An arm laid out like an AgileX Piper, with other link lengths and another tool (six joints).
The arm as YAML. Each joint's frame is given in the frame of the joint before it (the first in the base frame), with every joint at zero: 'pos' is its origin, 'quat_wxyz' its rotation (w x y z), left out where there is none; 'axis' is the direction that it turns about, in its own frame. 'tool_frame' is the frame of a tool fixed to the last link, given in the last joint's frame.
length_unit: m
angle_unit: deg
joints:
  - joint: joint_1
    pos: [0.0, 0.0, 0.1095]
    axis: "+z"
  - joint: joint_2
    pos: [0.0, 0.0, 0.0]
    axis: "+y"
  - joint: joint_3
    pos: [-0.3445, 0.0, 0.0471]
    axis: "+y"
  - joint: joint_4
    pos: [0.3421, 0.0, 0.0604]
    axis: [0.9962, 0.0, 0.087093]
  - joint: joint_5
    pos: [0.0, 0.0, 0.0]
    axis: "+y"
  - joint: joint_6
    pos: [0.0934, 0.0, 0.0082]
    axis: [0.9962, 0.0, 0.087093]
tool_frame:
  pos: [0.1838, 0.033, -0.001]
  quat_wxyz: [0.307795, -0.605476, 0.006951, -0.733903]
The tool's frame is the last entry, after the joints.
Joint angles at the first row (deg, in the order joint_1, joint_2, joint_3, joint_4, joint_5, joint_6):
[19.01 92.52 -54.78 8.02 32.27 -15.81]
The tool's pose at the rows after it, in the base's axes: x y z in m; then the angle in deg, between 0 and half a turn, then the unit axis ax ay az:
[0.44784 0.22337 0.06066 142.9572 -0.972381 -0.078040 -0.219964]
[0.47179 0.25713 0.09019 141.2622 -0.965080 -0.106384 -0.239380]
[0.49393 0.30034 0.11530 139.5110 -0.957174 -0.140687 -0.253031]
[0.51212 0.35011 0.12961 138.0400 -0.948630 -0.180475 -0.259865]
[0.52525 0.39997 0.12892 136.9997 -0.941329 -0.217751 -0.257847]
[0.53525 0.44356 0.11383 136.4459 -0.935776 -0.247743 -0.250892]
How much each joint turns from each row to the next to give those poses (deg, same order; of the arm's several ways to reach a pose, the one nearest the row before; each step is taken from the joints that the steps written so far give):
[1.57 0.98 -5.12 0.30 0.87 -0.25]
[2.33 2.21 -6.72 0.30 1.29 -0.26]
[2.97 3.71 -7.92 0.25 1.39 -0.36]
[3.37 5.12 -8.42 0.08 1.10 -0.69]
[3.21 6.13 -8.23 0.06 1.01 -0.84]
[2.59 6.50 -7.37 0.04 0.59 -0.83]

